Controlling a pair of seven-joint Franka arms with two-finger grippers.
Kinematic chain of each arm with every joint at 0, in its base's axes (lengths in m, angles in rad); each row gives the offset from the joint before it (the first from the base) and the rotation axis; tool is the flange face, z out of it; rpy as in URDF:
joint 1: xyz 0 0 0.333 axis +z
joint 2: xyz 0 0 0 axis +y
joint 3: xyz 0 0 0.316 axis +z
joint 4: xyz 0.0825 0 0 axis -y
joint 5: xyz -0.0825 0 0.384 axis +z
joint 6: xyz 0 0 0 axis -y
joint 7: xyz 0.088 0 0 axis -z
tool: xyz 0 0 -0.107 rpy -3.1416 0 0
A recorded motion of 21 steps. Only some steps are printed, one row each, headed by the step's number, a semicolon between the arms.
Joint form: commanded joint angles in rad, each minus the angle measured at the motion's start. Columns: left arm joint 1, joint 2, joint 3, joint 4, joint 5, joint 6, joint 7; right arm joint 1, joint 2, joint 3, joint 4, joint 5, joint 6, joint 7.
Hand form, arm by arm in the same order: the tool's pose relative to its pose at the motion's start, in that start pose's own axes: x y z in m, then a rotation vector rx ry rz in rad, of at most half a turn. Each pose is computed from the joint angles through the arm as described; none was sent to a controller.
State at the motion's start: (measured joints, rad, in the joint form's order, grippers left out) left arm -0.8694 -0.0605 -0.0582 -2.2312 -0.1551 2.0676 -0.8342; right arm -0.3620 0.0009 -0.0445 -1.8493 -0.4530 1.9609 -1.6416
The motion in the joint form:
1: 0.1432 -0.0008 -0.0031 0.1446 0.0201 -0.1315 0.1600; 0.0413 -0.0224 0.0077 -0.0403 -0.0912 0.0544 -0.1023
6: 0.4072 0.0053 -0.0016 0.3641 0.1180 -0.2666 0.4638; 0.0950 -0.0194 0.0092 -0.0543 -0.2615 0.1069 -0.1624
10: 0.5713 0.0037 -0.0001 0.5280 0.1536 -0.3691 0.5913; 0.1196 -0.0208 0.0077 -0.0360 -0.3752 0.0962 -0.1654
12: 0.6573 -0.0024 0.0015 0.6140 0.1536 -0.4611 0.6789; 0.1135 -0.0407 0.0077 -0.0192 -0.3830 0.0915 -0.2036
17: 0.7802 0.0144 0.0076 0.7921 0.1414 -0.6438 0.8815; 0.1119 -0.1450 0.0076 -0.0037 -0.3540 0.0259 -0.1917
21: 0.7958 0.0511 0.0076 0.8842 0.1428 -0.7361 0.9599; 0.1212 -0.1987 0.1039 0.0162 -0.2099 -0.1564 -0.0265
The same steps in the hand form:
1: 0.0561 -0.0314 -0.0656 -0.0232 0.0184 0.0490; 0.0236 0.0034 -0.0111 -0.0516 -0.0821 -0.1903
6: 0.1469 -0.1348 -0.1708 -0.0104 0.1404 0.1325; 0.0475 0.0145 -0.0228 -0.0978 -0.2373 -0.3795
10: 0.1760 -0.2179 -0.2475 -0.0012 0.2148 0.1023; 0.0490 0.0190 -0.0378 -0.1049 -0.3475 -0.4355
12: 0.1761 -0.2654 -0.2841 0.0034 0.2159 0.1021; 0.0368 0.0160 -0.0543 -0.1179 -0.3683 -0.4497
17: 0.1640 -0.3341 -0.3404 0.0059 0.1944 0.1780; 0.0076 -0.0136 -0.1086 -0.1518 -0.3695 -0.3473
21: 0.1617 -0.3430 -0.3542 0.0120 0.1575 0.2411; 0.0496 -0.0359 -0.1489 -0.1245 -0.2342 -0.1739

